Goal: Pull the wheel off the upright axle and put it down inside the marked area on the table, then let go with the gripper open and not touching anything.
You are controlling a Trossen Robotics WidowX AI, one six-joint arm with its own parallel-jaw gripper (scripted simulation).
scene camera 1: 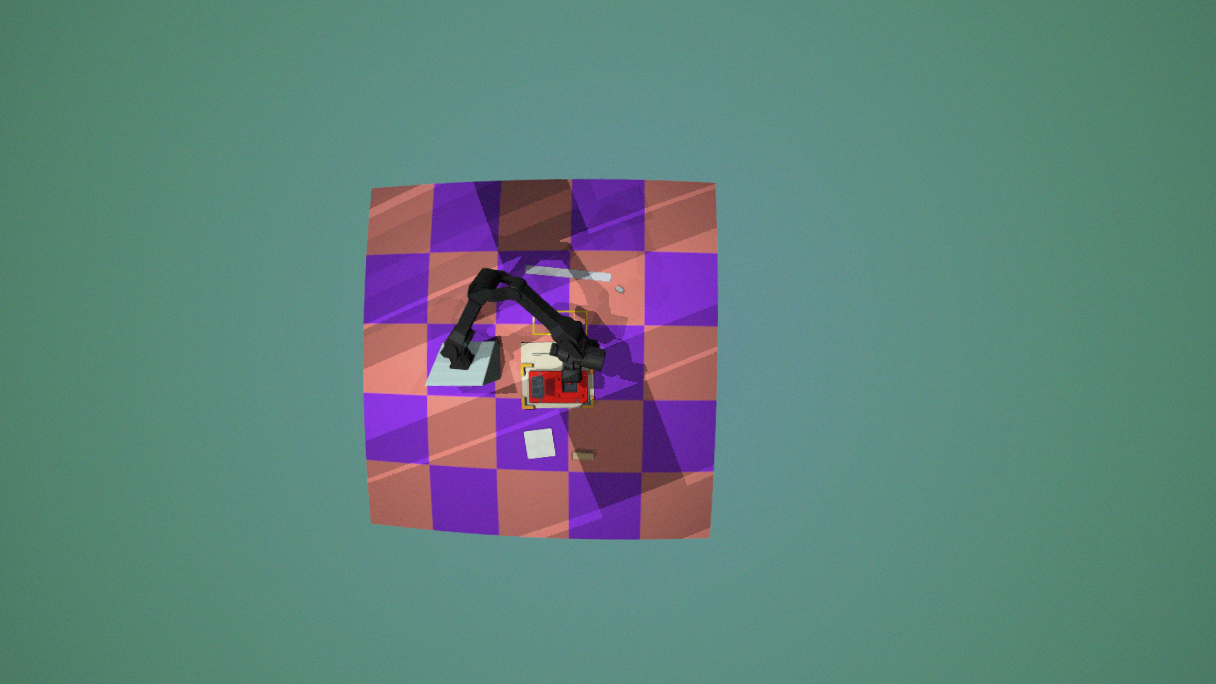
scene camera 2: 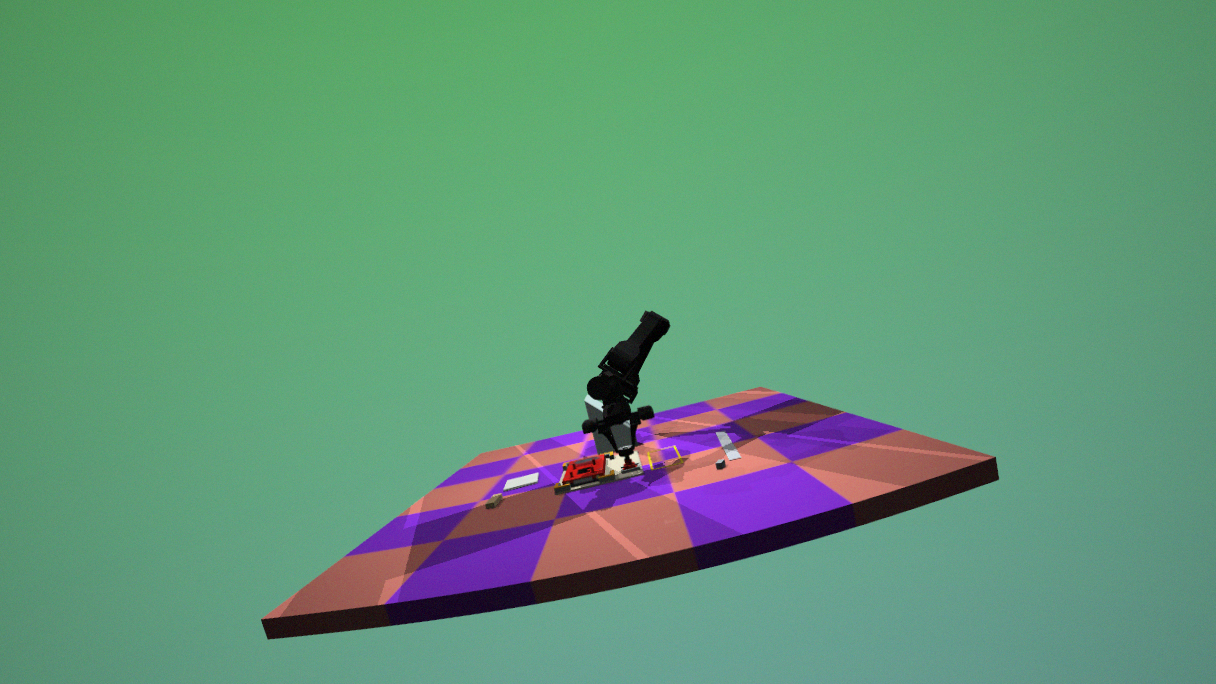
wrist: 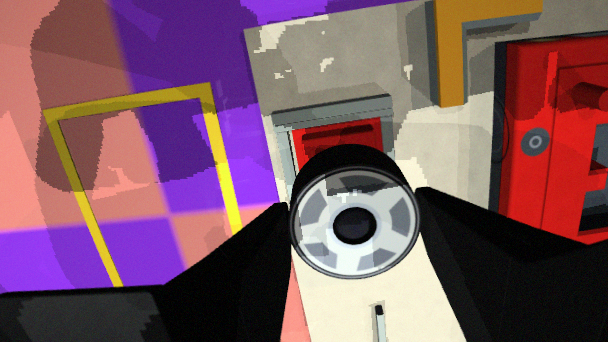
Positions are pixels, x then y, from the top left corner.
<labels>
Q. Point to a grey bar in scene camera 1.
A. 530,269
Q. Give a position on a white plate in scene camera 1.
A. At 539,443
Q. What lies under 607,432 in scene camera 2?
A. The gripper.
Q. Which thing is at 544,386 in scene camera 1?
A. A red fixture.
</labels>
